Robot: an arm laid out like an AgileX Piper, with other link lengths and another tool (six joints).
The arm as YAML. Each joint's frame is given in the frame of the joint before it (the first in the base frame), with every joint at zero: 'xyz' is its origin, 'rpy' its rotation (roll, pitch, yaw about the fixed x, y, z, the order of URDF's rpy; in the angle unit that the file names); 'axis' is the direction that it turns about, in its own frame. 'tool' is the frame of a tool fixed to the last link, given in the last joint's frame.
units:
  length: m
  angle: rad
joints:
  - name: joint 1
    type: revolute
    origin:
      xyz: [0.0, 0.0, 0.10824]
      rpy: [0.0, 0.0, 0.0]
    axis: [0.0, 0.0, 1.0]
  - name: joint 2
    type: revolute
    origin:
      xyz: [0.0, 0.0, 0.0]
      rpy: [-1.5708, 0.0, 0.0]
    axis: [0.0, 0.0, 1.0]
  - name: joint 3
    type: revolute
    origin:
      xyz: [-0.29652, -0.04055, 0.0]
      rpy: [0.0, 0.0, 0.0]
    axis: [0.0, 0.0, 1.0]
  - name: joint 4
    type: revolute
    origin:
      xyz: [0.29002, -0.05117, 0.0]
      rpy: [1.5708, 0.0, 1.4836]
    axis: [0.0, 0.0, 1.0]
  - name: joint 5
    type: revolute
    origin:
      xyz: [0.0, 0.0, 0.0]
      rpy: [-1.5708, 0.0, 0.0]
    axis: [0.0, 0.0, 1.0]
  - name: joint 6
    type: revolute
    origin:
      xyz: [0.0, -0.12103, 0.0]
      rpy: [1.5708, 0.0, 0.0]
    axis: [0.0, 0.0, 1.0]
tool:
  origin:
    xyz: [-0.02, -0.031, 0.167]
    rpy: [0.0, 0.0, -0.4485]
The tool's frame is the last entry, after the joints.
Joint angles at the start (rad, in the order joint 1, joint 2, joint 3, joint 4, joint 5, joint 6):
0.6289, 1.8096, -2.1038, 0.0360, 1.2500, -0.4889
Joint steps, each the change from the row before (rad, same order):
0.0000, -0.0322, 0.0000, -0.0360, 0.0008, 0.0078
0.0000, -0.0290, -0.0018, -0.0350, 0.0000, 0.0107
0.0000, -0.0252, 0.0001, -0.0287, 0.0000, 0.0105
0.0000, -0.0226, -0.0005, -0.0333, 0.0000, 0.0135
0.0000, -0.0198, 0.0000, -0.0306, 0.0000, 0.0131
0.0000, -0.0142, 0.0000, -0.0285, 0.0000, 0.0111
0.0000, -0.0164, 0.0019, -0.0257, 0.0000, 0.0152
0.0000, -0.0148, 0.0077, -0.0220, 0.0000, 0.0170
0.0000, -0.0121, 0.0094, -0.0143, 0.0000, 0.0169
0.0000, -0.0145, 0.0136, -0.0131, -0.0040, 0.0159
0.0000, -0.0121, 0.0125, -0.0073, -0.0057, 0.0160
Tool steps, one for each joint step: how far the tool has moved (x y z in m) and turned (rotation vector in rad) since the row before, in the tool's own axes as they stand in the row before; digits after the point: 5 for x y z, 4 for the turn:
0.00342, -0.01055, -0.01959, 0.0455, 0.0086, -0.0041
0.00370, -0.01101, -0.01833, 0.0447, 0.0081, 0.0002
0.00358, -0.00920, -0.01532, 0.0367, 0.0066, 0.0026
0.00502, -0.00998, -0.01411, 0.0380, 0.0110, 0.0048
0.00503, -0.00916, -0.01222, 0.0340, 0.0107, 0.0056
0.00510, -0.00792, -0.00888, 0.0285, 0.0123, 0.0040
0.00503, -0.00752, -0.00945, 0.0272, 0.0098, 0.0094
0.00551, -0.00493, -0.00657, 0.0193, 0.0114, 0.0114
0.00446, -0.00252, -0.00428, 0.0112, 0.0084, 0.0129
0.00405, -0.00245, -0.00440, 0.0121, 0.0057, 0.0119
0.00253, -0.00155, -0.00328, 0.0086, 0.0012, 0.0136

